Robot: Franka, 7 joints.
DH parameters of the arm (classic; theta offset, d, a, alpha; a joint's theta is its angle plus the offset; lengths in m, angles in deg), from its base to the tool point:
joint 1: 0 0.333 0 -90
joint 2: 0 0 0 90
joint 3: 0 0.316 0.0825 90
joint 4: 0 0 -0.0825 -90
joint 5: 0 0.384 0 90
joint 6: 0 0 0.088 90
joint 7: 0 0.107 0 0
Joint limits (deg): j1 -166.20..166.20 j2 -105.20..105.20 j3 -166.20..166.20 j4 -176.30..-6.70 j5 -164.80..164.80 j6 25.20..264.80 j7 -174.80..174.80
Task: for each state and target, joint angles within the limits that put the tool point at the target. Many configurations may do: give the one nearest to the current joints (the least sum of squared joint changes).
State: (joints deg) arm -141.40 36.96 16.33 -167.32 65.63 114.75 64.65
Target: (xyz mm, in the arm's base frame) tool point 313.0 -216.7 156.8
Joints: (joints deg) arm -113.22 44.90 54.96 -146.74 71.42 109.15 64.65
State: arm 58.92 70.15 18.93 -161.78 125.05 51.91 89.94
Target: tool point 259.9 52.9 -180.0
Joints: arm 37.05 86.79 -21.16 -127.15 141.48 66.37 89.94
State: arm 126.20 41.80 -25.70 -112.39 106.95 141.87 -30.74
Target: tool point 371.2 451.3 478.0
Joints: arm 103.04 1.48 -49.96 -116.03 107.61 153.08 -30.74
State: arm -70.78 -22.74 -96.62 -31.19 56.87 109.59 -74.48
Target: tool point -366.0 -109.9 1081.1
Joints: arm -54.52 -10.51 -92.12 -39.37 58.92 126.42 -74.48
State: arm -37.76 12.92 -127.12 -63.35 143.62 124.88 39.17
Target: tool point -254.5 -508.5 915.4
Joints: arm -56.48 33.32 -102.15 -64.24 143.29 124.77 39.17
